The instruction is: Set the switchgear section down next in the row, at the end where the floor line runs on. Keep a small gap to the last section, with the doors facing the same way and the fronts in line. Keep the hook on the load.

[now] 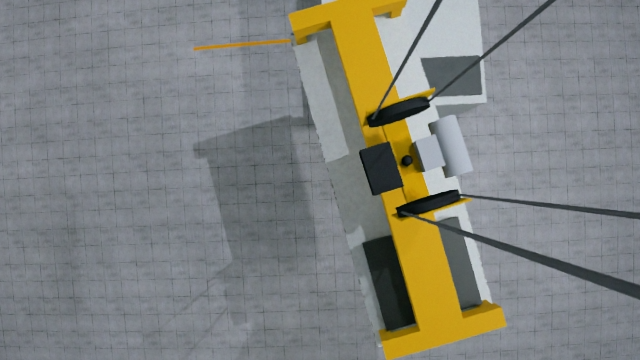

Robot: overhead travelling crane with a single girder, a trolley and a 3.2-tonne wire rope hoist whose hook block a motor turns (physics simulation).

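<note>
My hook block [407,160] sits over the middle of a yellow lifting beam. Beneath the beam hangs the switchgear section [345,192], a long light grey box with dark rectangles on its top. Its long side runs from upper left to lower right, turned by a small angle from the row. The last section of the row [445,35], white with a dark grey rectangle on top, shows at the upper right, partly hidden by the beam and load. The orange floor line [242,45] runs left from the load's upper left corner. Gap and door sides are hidden.
A broad shadow [260,190] of the load and beam lies on the tiled floor to the left. Wire ropes [530,204] spread from the two black sheaves to the top and right. A grey motor cylinder [451,145] sits beside the hook block.
</note>
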